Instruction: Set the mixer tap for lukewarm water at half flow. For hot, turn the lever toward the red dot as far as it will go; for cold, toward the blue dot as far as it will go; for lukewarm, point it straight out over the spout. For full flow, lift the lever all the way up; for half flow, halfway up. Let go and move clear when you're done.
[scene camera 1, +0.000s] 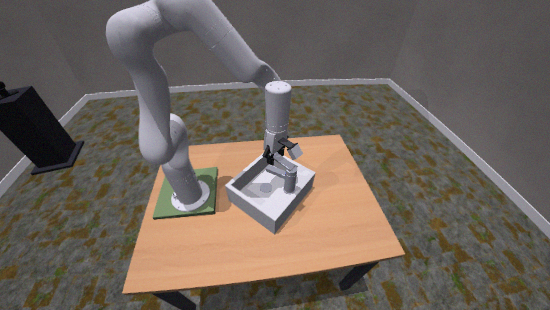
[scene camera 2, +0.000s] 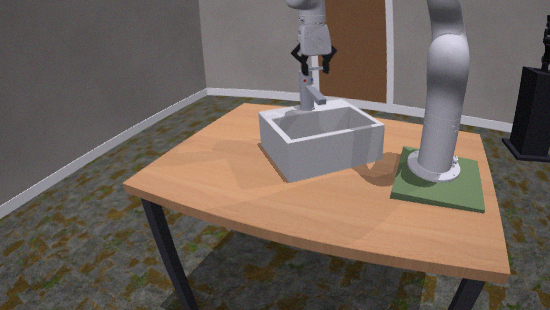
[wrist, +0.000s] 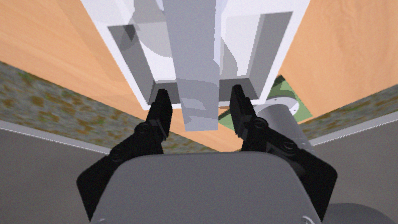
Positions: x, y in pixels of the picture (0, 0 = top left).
Scene:
my gripper: scene camera 1; scene camera 2 315, 74; wrist
same spot on my gripper: (wrist: 318, 177) = (scene camera 1: 266, 154)

